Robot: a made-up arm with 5 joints.
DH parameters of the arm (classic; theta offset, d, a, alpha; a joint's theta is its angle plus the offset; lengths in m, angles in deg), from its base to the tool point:
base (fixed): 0.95 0 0.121 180
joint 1: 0.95 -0.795 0.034 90
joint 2: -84.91 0 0.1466 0
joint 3: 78.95 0 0.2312 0
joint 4: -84.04 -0.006 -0.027 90
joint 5: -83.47 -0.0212 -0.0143 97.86
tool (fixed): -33.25 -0.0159 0 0
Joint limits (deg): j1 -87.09..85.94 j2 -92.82..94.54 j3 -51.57..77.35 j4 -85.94..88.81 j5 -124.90..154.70
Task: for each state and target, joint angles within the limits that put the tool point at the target. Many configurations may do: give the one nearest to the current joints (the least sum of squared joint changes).
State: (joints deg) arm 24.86 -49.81 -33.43 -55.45 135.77
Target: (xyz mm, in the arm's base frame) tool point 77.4 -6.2 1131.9
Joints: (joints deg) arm 4.43 -68.58 -9.38 -44.50 146.36
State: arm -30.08 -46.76 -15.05 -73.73 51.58
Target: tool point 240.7 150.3 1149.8
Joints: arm -46.87 -10.96 -32.75 -73.90 60.94
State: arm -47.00 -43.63 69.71 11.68 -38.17
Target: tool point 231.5 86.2 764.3
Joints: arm -36.29 -34.10 77.35 48.13 -25.35
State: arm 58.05 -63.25 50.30 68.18 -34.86
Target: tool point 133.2 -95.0 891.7
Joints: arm 81.78 -91.48 69.92 79.10 -37.33
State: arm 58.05 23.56 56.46 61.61 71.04
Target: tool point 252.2 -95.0 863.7
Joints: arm 40.44 -27.59 46.21 75.61 76.86
